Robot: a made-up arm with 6 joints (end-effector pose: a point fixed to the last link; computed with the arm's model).
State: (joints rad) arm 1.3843 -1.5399 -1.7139 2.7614 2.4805 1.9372
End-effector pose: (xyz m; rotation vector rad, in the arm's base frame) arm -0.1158 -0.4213 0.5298 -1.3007 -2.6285 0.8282
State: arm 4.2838 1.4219 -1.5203 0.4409 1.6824 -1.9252
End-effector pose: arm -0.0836 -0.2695 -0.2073 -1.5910 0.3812 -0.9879
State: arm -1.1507 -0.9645 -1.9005 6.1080 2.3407 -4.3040
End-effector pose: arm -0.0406 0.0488 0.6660 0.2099 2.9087 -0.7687
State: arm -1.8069 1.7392 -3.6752 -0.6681 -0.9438 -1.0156
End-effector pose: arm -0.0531 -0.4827 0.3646 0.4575 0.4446 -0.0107
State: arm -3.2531 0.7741 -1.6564 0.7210 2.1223 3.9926
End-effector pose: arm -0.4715 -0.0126 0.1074 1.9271 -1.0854 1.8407
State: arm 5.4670 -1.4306 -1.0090 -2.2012 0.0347 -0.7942
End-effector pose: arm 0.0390 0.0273 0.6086 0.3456 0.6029 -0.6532
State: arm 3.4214 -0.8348 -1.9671 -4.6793 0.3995 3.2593
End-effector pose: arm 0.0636 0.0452 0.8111 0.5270 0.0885 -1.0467
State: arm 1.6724 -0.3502 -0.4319 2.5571 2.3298 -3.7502
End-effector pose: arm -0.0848 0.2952 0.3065 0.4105 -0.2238 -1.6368
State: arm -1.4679 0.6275 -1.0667 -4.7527 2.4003 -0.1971
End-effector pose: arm 0.1358 -0.3649 0.0955 -0.5398 0.6657 -0.2133
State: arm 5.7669 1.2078 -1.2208 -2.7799 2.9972 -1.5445
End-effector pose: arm 0.3222 -0.2120 -0.0353 -0.0504 0.1636 -2.4177
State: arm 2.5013 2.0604 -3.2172 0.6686 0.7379 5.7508
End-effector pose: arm -0.4953 0.3633 -0.0748 -0.6365 -2.4086 0.2989
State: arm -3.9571 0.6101 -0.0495 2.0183 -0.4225 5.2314
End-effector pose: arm 0.0556 0.0562 0.0132 1.7631 1.5999 0.5409
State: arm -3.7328 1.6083 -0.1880 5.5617 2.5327 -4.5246
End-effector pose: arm 0.0893 0.0154 0.0824 -1.0515 0.3092 1.4501
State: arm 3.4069 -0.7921 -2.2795 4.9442 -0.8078 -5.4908
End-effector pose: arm 0.2298 -0.0369 0.7371 0.6758 0.4206 -0.2388
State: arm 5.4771 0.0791 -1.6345 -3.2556 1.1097 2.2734
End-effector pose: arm 0.3426 -0.3500 0.5326 0.5150 0.1385 1.4104
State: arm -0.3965 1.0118 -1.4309 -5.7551 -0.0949 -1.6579
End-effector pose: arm 0.4612 -0.2303 -0.0417 2.5485 0.9637 0.4584
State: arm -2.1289 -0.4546 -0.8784 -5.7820 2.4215 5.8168
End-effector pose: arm -0.0882 -0.2295 0.3369 -1.4549 1.3318 -0.2189
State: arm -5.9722 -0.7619 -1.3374 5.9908 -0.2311 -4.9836
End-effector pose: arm 0.1221 0.0626 0.7199 -0.9014 0.2553 -1.6737
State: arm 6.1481 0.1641 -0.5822 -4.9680 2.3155 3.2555
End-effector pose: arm 0.2732 0.0592 0.1364 -0.4114 -1.0101 -1.3824
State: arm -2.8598 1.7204 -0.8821 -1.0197 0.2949 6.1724
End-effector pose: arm 0.0332 -0.0220 -0.2492 -1.4767 1.5398 -0.2210
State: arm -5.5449 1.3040 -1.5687 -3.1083 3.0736 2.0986
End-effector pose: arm 0.3321 0.2992 -0.0087 -0.1696 -0.2221 2.7916
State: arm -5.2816 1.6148 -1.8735 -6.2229 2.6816 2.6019
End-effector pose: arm 0.1560 0.2538 -0.1542 0.4991 -0.5230 0.3805
